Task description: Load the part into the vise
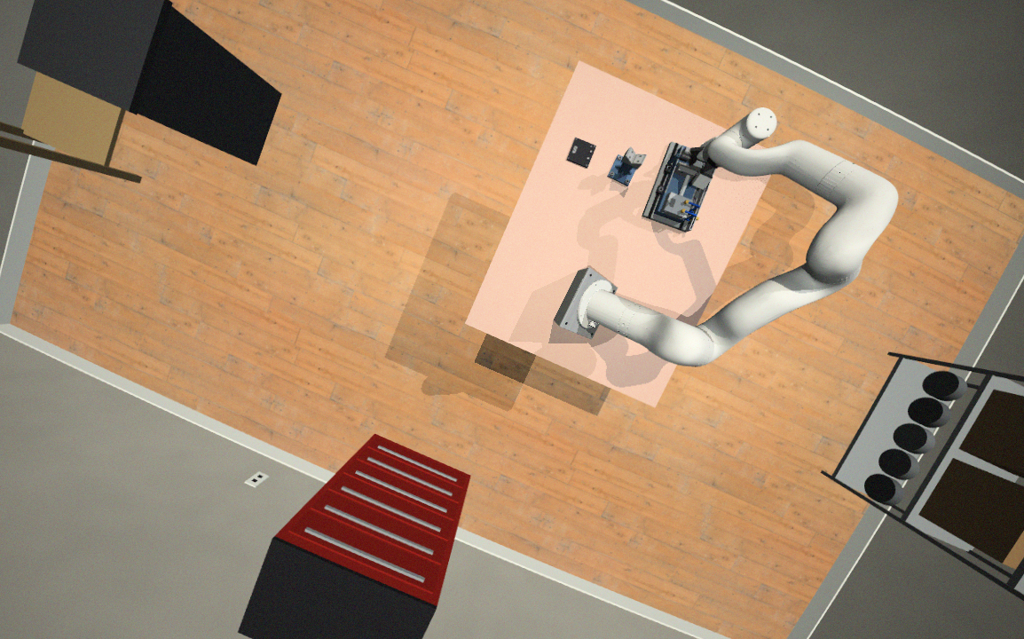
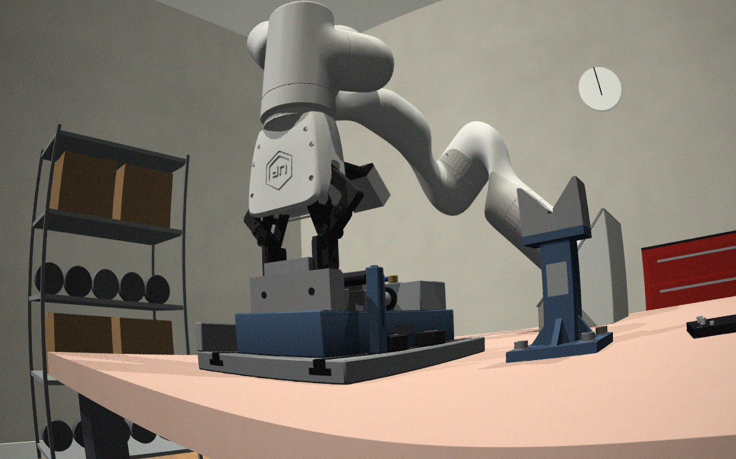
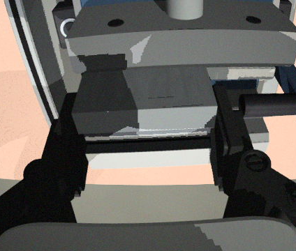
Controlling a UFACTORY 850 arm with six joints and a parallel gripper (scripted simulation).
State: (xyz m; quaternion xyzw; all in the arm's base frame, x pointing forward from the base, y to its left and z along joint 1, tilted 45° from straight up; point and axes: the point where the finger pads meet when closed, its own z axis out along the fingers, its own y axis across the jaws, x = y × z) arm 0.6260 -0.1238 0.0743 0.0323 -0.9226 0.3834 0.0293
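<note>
Now: the part right at my hand. Also, from my hand: cylinder rod (9 cm behind, 3 cm below, 1 cm to the left); moving jaw (4 cm behind, 3 cm below, 2 cm to the left); work stop rod (7 cm to the left, 2 cm below).
</note>
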